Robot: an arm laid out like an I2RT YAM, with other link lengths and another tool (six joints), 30 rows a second.
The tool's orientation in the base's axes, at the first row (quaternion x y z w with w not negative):
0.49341 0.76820 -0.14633 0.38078
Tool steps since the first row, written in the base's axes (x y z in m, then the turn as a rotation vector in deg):
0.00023 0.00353 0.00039 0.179 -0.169 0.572
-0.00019 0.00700 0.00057 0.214 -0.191 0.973
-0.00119 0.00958 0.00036 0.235 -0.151 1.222
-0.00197 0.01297 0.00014 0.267 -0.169 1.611
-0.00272 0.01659 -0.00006 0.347 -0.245 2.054
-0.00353 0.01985 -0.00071 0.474 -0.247 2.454
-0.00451 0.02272 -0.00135 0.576 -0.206 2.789
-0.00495 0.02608 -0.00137 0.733 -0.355 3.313
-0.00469 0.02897 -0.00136 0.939 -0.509 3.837
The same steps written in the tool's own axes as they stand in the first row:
0.00195 0.00192 -0.00228 -0.566 0.163 -0.201
0.00415 0.00321 -0.00467 -0.881 0.243 -0.440
0.00620 0.00352 -0.00652 -1.041 0.318 -0.621
0.00872 0.00441 -0.00875 -1.344 0.396 -0.856
0.01138 0.00543 -0.01112 -1.734 0.497 -1.070
0.01414 0.00616 -0.01300 -2.056 0.666 -1.280
0.01668 0.00656 -0.01473 -2.296 0.825 -1.483
0.01897 0.00775 -0.01693 -2.810 0.970 -1.674
0.02077 0.00934 -0.01856 -3.337 1.156 -1.841

